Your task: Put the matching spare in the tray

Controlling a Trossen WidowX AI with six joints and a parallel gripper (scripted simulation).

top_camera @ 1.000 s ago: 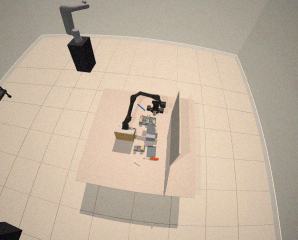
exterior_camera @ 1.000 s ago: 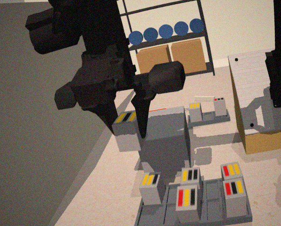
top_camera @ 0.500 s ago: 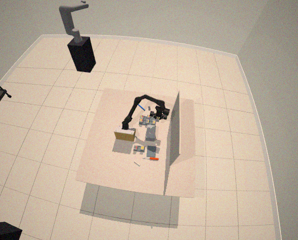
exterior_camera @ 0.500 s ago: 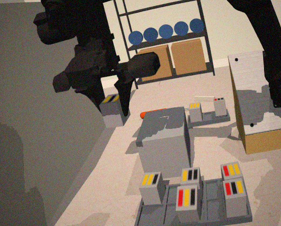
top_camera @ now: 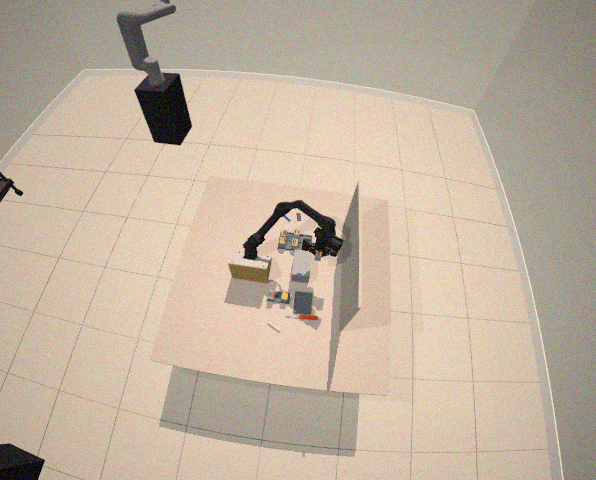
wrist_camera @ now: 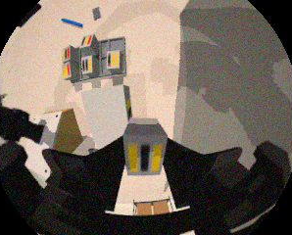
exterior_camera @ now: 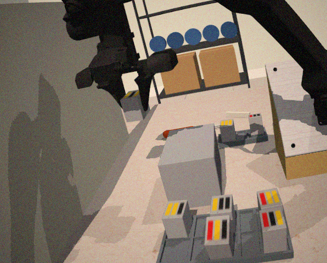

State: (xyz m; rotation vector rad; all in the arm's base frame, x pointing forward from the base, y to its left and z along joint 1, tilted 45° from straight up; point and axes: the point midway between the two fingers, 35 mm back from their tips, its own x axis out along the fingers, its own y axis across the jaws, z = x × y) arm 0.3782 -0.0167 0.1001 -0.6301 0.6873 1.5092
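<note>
The flat grey tray lies 220 mm to the right of my gripper tip, 180 mm below it and 30 mm behind it. Also, from my gripper tip: grey mounted unit 130 mm below, 80 mm behind, 10 mm to the right; then grey spare block 20 mm above; then tall grey wall panel 170 mm ahead, 40 mm above.
</note>
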